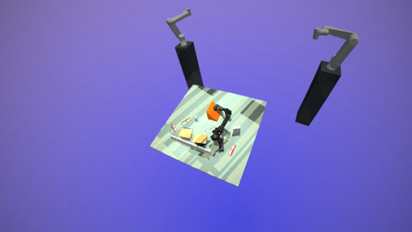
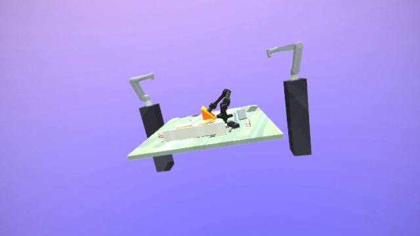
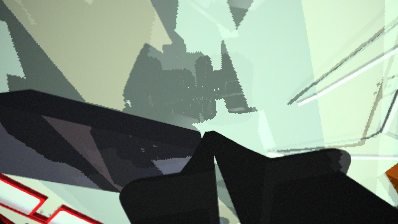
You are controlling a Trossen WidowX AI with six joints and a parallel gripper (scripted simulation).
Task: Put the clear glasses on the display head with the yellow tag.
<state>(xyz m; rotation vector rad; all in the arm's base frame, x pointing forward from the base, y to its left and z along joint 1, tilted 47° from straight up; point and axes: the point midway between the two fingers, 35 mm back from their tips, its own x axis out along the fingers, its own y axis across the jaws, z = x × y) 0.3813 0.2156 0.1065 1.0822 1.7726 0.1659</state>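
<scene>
Right now the dark case is 80 mm to the left of my gripper tip and 50 mm ahead of it. From my gripper tip the other things lie so: grey box: 210 mm behind, 180 mm to the left, 30 mm above; then low white wall: 280 mm to the right, 230 mm ahead, 30 mm above.
</scene>
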